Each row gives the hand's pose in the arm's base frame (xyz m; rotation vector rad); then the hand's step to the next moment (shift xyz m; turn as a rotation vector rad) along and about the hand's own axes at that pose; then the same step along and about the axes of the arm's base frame.
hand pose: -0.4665 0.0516 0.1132 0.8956 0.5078 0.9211
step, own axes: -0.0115 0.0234 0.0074 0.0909 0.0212 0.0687
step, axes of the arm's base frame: -0.0116 -0.0060 0.0237 0.0873 0.0534 0.0545
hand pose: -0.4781 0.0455 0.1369 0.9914 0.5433 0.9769
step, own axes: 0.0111 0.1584 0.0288 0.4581 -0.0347 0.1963
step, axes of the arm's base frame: -0.0406 0.0285 0.1536 0.3860 0.3070 0.0794
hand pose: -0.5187 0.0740 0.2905 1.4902 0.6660 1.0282
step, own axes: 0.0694 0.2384 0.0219 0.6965 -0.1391 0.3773
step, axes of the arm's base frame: 0.0177 0.0040 0.2486 0.6683 0.4458 0.0394
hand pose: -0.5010 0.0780 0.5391 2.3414 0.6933 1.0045
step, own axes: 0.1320 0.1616 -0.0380 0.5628 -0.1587 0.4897
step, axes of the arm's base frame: 0.0913 -0.0299 0.1891 0.6686 0.3507 -0.1084
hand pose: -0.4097 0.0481 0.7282 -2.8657 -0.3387 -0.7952
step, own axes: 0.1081 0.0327 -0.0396 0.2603 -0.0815 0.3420
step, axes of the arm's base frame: 0.0791 -0.0204 0.0874 0.3637 0.1933 -0.1475
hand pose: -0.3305 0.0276 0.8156 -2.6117 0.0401 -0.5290
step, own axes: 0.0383 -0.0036 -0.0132 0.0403 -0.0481 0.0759
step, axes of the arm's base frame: 0.0303 -0.0072 0.0262 0.0627 0.0716 -0.0254
